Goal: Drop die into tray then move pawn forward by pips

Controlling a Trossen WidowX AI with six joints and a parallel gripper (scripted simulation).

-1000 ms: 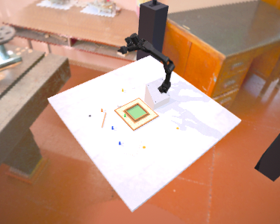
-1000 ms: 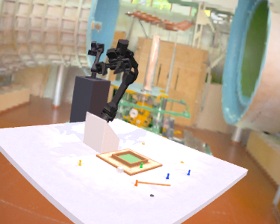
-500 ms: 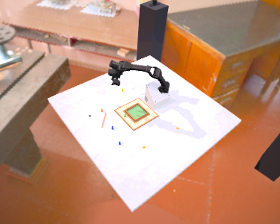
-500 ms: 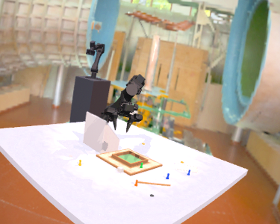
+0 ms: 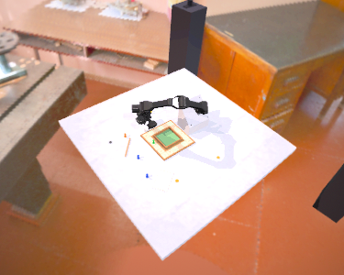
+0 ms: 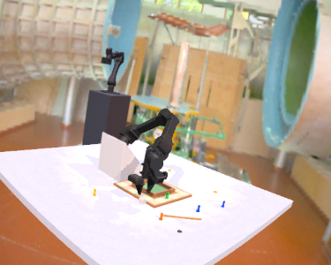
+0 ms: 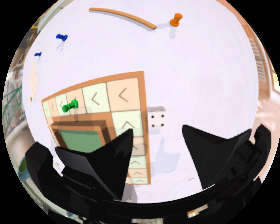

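Now: the white die 4 cm below my gripper tip. The rest, counted from my gripper tip: green tray (6 cm behind, 16 cm to the left, 4 cm below); green pawn (5 cm ahead, 13 cm to the left, 2 cm below); yellow pawn (17 cm behind, 14 cm to the right, 3 cm below).
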